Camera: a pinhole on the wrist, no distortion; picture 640 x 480 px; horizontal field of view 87.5 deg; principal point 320.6 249.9 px. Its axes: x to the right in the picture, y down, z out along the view. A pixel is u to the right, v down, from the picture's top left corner.
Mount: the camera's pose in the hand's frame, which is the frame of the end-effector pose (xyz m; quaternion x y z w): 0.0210 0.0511 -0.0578 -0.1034 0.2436 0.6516 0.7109
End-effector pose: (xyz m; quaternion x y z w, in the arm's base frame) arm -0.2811 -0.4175 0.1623 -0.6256 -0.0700 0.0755 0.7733
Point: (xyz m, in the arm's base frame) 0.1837 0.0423 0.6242
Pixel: outside the picture
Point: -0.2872 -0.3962 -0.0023
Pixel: 620 430
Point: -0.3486 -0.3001 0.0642
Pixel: 282 459
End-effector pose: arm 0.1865 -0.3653 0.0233 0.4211 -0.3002 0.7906 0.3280
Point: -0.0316 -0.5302 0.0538
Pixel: 569 231
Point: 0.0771 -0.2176 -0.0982
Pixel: behind the camera
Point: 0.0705 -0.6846 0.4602
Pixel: 271 109
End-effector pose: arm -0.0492 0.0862 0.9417 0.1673 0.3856 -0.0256 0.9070
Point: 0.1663 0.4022 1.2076
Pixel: 473 355
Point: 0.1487 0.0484 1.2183
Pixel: 152 402
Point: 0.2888 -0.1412 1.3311
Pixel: 48 371
